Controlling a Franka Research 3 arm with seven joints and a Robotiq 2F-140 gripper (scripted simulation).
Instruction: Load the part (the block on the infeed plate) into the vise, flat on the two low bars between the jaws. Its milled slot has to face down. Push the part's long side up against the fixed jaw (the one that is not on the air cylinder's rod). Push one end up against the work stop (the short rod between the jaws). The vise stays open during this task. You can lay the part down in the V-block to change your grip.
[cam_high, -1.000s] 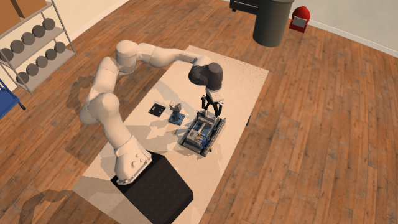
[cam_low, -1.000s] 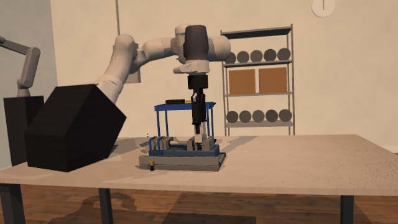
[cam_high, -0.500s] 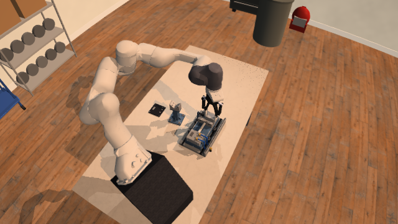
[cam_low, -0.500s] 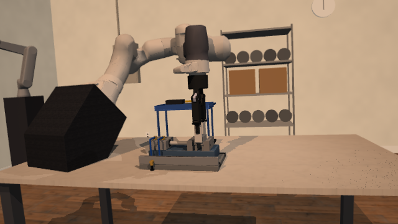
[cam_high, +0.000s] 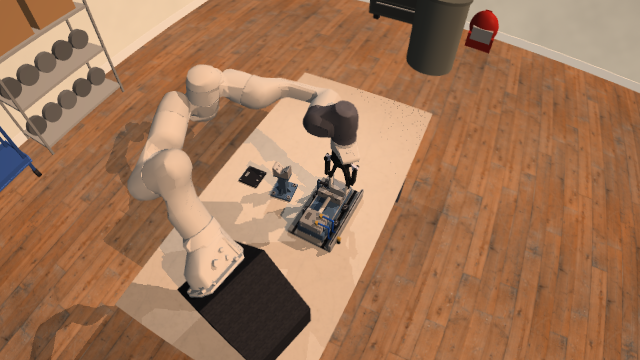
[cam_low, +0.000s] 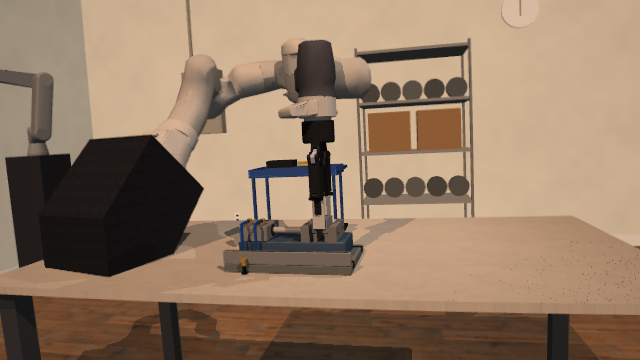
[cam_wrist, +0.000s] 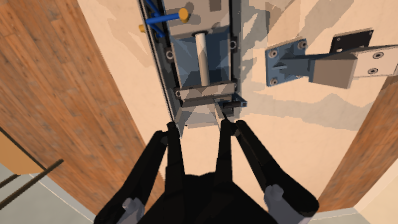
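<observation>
Right now my hand is 3 cm above the part. Also, from my hand: vise (7 cm behind, 3 cm to the left, 8 cm below); dark infeed plate (3 cm behind, 39 cm to the left, 12 cm below).
</observation>
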